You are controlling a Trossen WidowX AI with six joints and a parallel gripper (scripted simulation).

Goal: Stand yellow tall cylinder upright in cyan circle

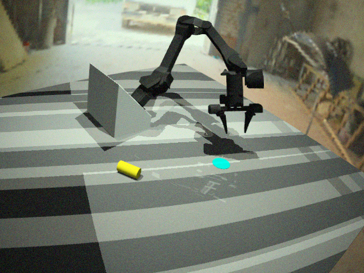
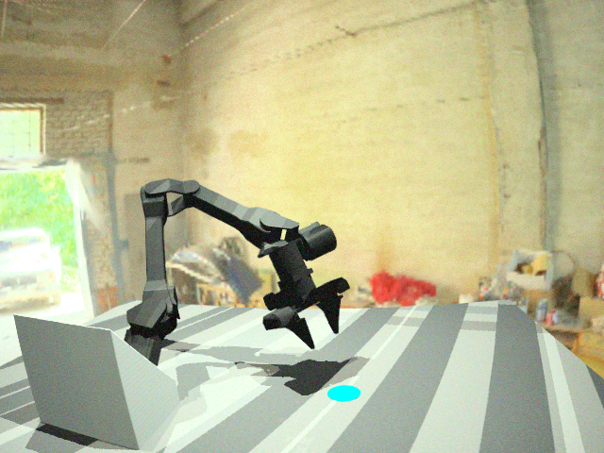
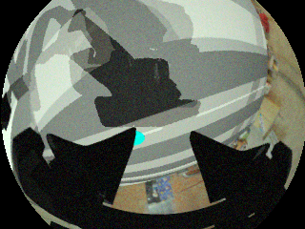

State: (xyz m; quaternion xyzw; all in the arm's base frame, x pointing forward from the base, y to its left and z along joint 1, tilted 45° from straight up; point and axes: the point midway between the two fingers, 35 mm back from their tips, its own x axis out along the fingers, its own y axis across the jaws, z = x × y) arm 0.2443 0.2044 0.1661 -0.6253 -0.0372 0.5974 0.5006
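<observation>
Now: gripper tip 400 mm to the left of the yellow cylinder and 50 mm above it. From my gripper tip the other things lie so: cyan circle (90 mm to the right, 70 mm below, 60 mm ahead).
</observation>
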